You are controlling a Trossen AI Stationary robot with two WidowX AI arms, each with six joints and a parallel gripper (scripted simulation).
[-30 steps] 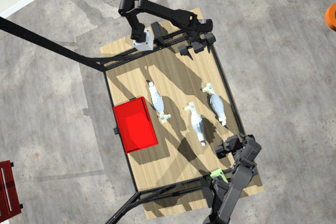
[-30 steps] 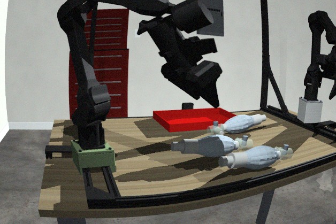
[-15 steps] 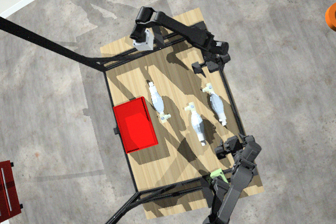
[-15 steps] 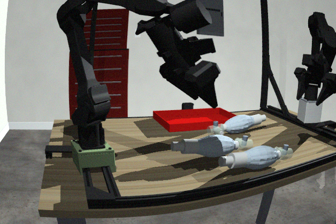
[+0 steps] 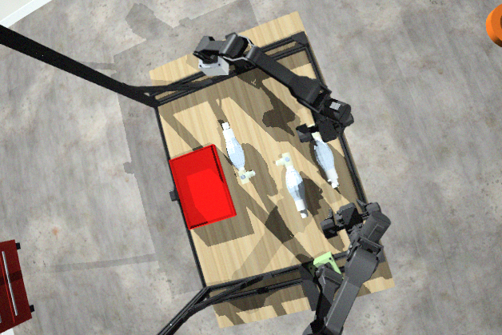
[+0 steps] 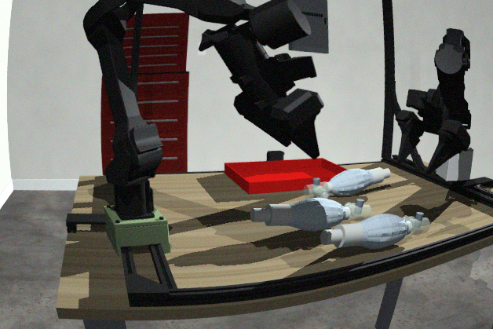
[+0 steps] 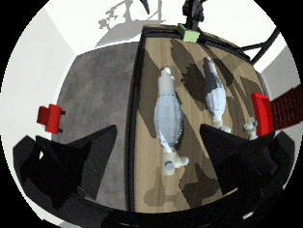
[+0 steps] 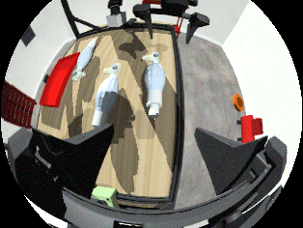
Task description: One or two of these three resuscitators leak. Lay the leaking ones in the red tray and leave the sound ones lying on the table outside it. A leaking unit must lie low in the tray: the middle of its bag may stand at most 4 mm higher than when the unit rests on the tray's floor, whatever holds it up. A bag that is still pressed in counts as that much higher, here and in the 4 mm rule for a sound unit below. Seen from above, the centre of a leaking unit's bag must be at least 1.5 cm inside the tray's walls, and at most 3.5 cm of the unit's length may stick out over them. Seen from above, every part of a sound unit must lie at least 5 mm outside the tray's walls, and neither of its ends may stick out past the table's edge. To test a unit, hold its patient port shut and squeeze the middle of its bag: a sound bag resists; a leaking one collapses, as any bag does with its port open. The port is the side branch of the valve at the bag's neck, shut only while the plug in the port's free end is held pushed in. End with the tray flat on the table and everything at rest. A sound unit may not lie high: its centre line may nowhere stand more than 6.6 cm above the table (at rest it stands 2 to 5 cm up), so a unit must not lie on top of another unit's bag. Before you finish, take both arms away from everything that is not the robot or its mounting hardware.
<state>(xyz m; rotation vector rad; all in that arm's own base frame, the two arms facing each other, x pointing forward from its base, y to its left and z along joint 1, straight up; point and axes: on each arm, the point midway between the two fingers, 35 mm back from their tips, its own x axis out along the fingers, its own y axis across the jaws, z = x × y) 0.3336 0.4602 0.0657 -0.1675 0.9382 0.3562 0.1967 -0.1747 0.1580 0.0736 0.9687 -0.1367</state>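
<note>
Right now my left hand is 550 mm past the red tray, 180 mm above it and 70 mm to the right of it.
</note>
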